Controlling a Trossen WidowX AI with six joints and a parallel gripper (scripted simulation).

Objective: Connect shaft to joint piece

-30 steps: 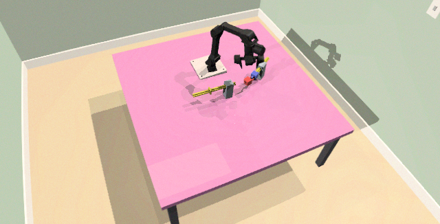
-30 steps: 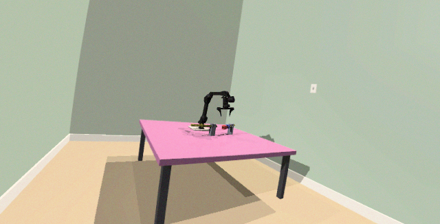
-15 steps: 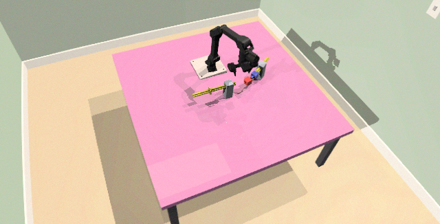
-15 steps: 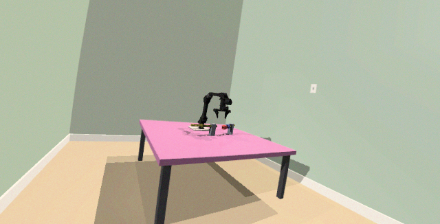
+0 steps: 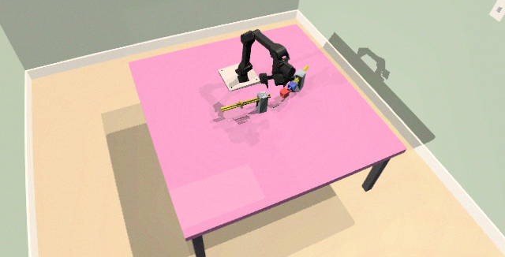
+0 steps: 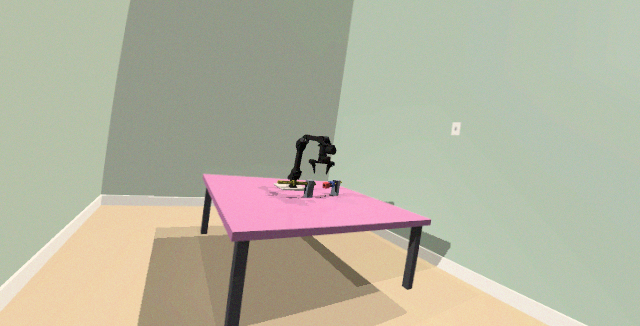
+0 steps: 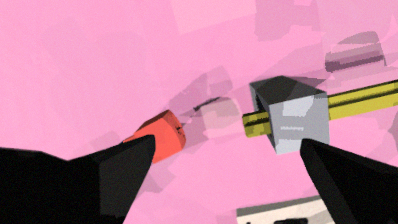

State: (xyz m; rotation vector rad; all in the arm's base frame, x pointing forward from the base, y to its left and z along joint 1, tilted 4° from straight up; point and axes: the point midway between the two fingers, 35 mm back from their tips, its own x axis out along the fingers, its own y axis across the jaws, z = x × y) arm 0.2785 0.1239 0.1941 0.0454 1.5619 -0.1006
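My gripper tip is now 80 mm to the right of the red square joint piece, 80 mm above it and 30 mm past it.
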